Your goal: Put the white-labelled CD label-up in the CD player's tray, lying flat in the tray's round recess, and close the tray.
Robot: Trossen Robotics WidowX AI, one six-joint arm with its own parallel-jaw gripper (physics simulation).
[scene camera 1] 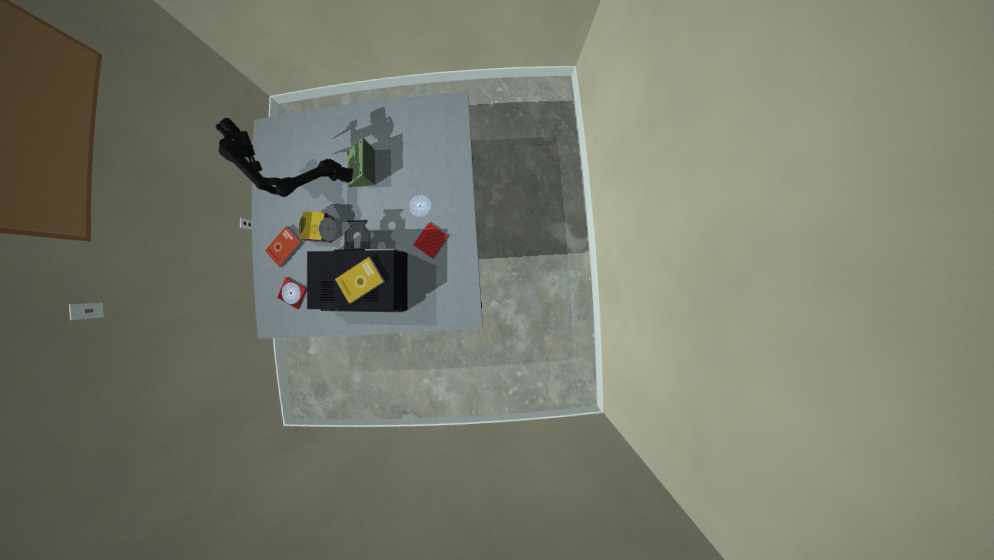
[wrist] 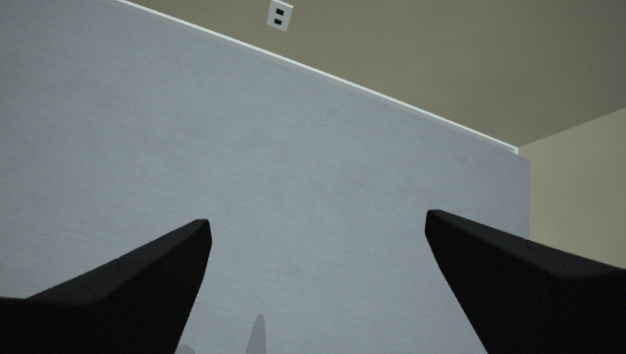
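Pixels of known places: gripper, fingertip midpoint: (scene camera 1: 250, 159) (wrist: 319, 226); arm's base at its link origin: (scene camera 1: 350, 175).
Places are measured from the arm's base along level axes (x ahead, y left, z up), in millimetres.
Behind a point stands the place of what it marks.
Note:
A whitish disc (scene camera 1: 420, 205) {z -42, x 122, y 388 mm} lies flat on the grey table. Another whitish disc (scene camera 1: 290, 292) {z -31, x 654, y -303 mm} lies on a small red case. Their labels are too small to tell apart. The black CD player (scene camera 1: 322, 264) {z 149, x 485, y 2 mm} has its dark tray (scene camera 1: 355, 244) {z 76, x 373, y 108 mm} sticking out at the side facing the arm; the recess detail is unclear. In the wrist view, my gripper (wrist: 319, 226) {z 201, x 7, y -420 mm} is open and empty above the table, aimed across it toward a wall. In the scene view its fingers are too small to make out; it is high at the upper left, away from the discs and player.
A yellow case (scene camera 1: 360, 280) {z 174, x 541, y 213 mm} lies on the player. A grey disc (scene camera 1: 327, 228) {z 7, x 293, y -87 mm} overlaps another yellow case (scene camera 1: 310, 225) {z 50, x 290, y -157 mm}. An orange-red case (scene camera 1: 283, 246) {z -19, x 405, y -363 mm} and a red striped block (scene camera 1: 431, 240) {z -33, x 309, y 470 mm} lie on the table (scene camera 1: 445, 153) {z -43, x -168, y 490 mm}. A green wedge (scene camera 1: 361, 163) {z 91, x -30, y 106 mm} is by the arm (scene camera 1: 281, 187) {z 291, x 170, y -141 mm}.

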